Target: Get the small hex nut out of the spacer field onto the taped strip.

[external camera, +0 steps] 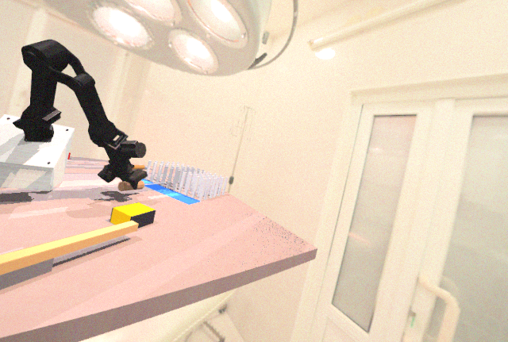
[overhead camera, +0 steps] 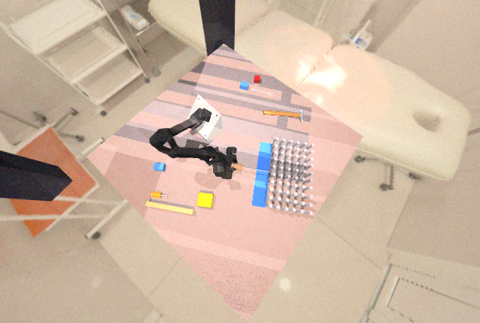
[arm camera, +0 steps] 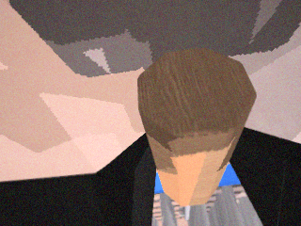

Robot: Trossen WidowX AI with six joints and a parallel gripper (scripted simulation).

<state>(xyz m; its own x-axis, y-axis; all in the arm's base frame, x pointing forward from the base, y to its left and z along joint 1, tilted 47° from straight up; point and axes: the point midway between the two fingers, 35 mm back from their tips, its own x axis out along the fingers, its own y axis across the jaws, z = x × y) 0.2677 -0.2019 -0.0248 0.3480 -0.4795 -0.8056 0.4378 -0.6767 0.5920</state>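
Right now the blue taped strip is 150 mm ahead of my gripper tip, 70 mm to the left of it and 30 mm below it. Round my gripper tip: hook tool (90 mm ahead, 40 mm to the left); grey fork-like tool (580 mm to the left, 190 mm behind, 30 mm below); yellow block (260 mm to the right, 30 mm behind, 10 mm below).
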